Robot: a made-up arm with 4 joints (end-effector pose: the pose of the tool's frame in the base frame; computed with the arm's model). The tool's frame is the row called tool. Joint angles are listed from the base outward.
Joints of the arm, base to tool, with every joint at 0 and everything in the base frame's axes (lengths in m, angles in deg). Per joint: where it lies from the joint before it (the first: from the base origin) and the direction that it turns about. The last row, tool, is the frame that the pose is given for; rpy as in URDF.
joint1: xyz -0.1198 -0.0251 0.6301 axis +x
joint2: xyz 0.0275 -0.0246 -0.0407 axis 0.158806 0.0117 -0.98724
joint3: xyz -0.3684 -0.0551 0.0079 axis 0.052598 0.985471 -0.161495
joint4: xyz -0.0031 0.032 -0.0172 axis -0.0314 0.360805 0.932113
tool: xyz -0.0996 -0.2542 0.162 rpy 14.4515 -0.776 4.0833
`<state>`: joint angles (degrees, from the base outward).
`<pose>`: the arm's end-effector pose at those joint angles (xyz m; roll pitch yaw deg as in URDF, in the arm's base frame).
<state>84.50 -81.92 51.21 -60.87</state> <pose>-0.1882 -0.3757 0.1619 55.59 -17.72 8.12</pose>
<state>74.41 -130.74 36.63 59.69</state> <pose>0.1782 -0.0440 0.6574 -22.42 32.99 139.54</pose>
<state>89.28 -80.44 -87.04 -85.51</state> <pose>-0.1198 0.2704 0.1610 -160.59 19.86 -34.15</pose>
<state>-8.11 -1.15 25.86 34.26</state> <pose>-0.3344 -0.3305 0.7429 27.51 35.64 35.44</pose>
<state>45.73 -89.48 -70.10 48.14</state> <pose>0.0788 -0.5165 0.5283 -80.45 -24.35 168.38</pose>
